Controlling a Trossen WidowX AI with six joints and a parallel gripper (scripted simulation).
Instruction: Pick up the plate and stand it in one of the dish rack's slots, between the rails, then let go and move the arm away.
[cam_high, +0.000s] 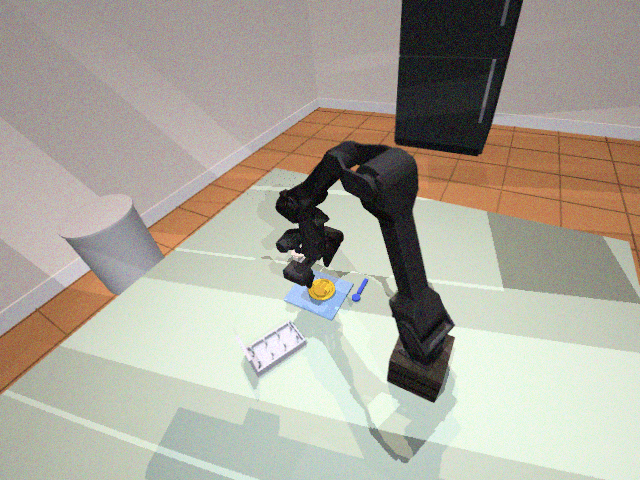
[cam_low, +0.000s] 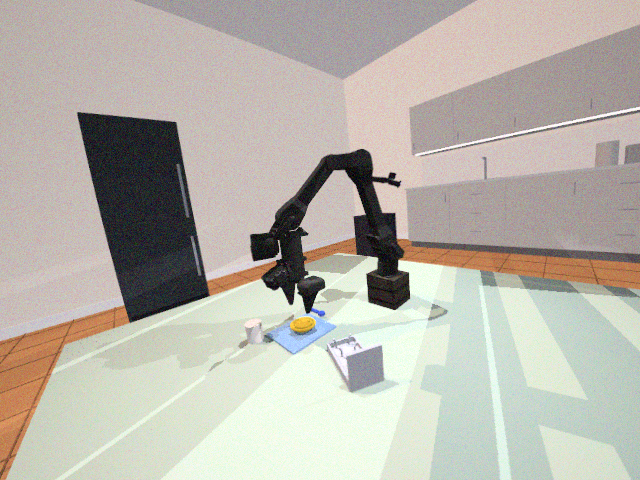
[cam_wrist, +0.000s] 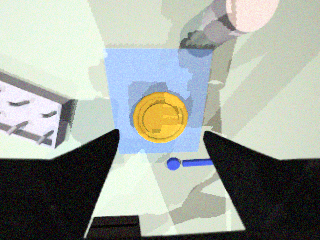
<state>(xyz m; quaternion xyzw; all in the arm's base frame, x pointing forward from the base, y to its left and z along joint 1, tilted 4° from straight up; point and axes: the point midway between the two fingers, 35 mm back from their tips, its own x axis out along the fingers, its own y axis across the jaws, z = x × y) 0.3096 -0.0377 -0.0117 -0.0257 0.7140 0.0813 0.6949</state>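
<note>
The yellow plate is 50 mm below my gripper tip and 10 mm behind it. From my gripper tip the other things lie so: pale cup (120 mm ahead, 50 mm to the right, 40 mm below); blue spoon (80 mm behind, 70 mm to the right, 60 mm below); blue mat (60 mm below).
</note>
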